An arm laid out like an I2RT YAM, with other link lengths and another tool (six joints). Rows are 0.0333 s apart.
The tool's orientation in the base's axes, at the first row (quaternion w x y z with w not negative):
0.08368 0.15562 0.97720 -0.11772
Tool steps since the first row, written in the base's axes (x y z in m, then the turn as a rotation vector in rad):
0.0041 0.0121 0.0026 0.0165 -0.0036 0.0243
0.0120 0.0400 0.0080 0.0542 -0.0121 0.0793
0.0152 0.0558 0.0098 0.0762 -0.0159 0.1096
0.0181 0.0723 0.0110 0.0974 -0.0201 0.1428
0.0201 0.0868 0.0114 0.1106 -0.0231 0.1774
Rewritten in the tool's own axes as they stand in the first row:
-0.0009 0.0120 -0.0051 -0.0214 -0.0029 -0.0203
-0.0015 0.0392 -0.0164 -0.0701 -0.0098 -0.0660
-0.0003 0.0545 -0.0218 -0.0979 -0.0124 -0.0913
0.0014 0.0704 -0.0268 -0.1256 -0.0162 -0.1193
0.0036 0.0844 -0.0306 -0.1458 -0.0217 -0.1500

